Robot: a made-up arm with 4 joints.
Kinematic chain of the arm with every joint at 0, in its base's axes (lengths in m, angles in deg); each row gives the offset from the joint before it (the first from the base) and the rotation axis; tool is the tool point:
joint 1: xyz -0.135 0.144 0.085 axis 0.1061 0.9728 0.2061
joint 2: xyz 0.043 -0.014 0 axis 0.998 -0.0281 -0.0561
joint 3: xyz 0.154 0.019 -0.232 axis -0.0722 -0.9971 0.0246
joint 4: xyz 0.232 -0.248 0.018 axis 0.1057 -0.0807 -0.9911
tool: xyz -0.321 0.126 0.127
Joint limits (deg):
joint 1: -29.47..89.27
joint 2: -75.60..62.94
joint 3: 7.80..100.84
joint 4: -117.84..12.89
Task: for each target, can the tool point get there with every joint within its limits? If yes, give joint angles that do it. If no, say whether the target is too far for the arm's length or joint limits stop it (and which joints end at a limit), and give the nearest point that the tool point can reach.
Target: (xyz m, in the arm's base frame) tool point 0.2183 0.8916 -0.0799
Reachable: no: joint limits stop it (at a limit: joint 2, joint 3) | nearest point 0.0540 0.3602 -0.0659 | short by 0.556 m
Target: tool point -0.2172 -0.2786 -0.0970
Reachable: yes | joints 60.35 -13.71 89.78 -49.34
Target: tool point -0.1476 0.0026 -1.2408
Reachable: no: too far | nearest point -0.1574 -0.0734 -0.5644 | short by 0.681 m
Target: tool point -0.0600 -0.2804 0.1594
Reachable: yes | joints 9.43 -60.61 92.44 -31.83
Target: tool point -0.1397 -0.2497 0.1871
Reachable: yes | joints -8.41 -51.69 70.32 -37.57
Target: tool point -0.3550 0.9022 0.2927
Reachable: no: joint limits stop it (at a limit: joint 1, joint 2, joint 3, joint 4) | nearest point -0.3313 0.3803 0.0737 | short by 0.567 m
